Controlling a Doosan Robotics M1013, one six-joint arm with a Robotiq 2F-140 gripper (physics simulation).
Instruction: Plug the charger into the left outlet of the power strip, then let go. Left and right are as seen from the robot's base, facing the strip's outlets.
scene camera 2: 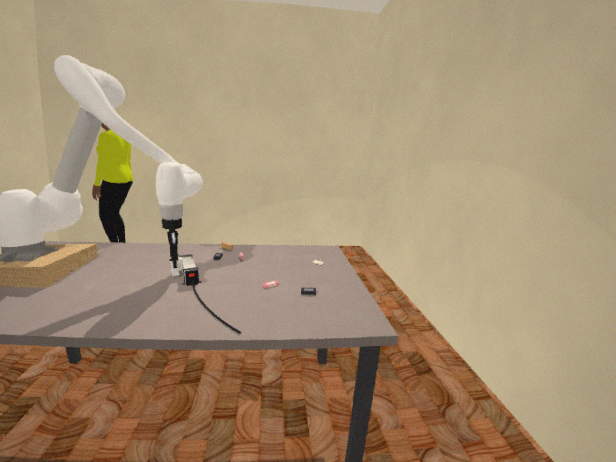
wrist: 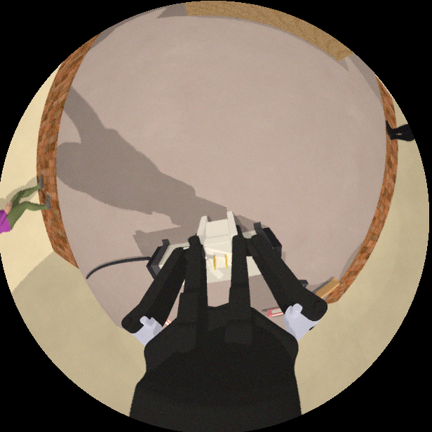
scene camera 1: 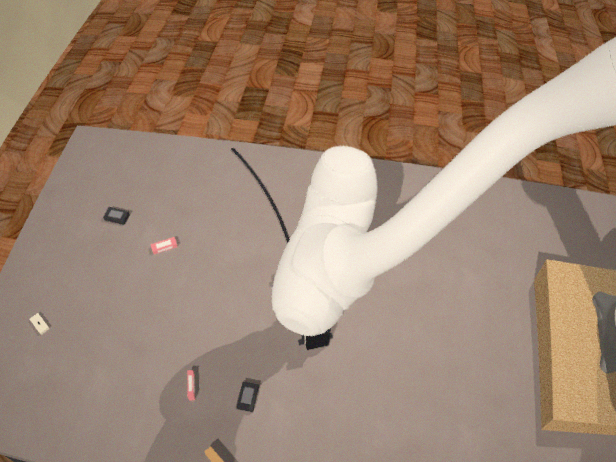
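Where they show: gripper, between the fingertips: (scene camera 2: 175, 273); arm's base, origin of its link: (scene camera 2: 25, 255).
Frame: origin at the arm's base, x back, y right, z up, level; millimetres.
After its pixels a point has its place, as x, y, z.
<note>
The white charger (scene camera 2: 175, 269) (wrist: 218, 229) is held between the fingertips of my gripper (scene camera 2: 174, 260) (wrist: 218, 221), which is shut on it. Its two gold prongs (wrist: 220, 261) show between the fingers in the wrist view, pointing toward the strip side. The white power strip (scene camera 2: 187, 262) @(-700, 37, -10) (wrist: 220, 278) with black ends lies on the table, right beside the charger. In the wrist view the charger is near the middle of its length, and the prongs show against its body. The fingers hide the outlets. In scene camera 1 the arm hides the charger and most of the strip.
A black cable (scene camera 1: 267, 195) @(-830, 317, -62) (scene camera 2: 212, 312) @(-850, 351, -61) (wrist: 115, 262) runs from the strip's end. Black boxes (scene camera 1: 116, 215) @(-1176, 204, -54) (scene camera 1: 248, 395) @(-788, -184, -55), red pieces (scene camera 1: 164, 245) @(-1037, 138, -57) (scene camera 1: 190, 385) @(-902, -184, -48), a cream piece (scene camera 1: 39, 323) @(-1266, -101, -60) and a tan block (scene camera 1: 213, 454) @(-831, -314, -42) lie on the table. The wooden base block (scene camera 1: 572, 345) @(-151, -36, 3) stands beneath the robot.
</note>
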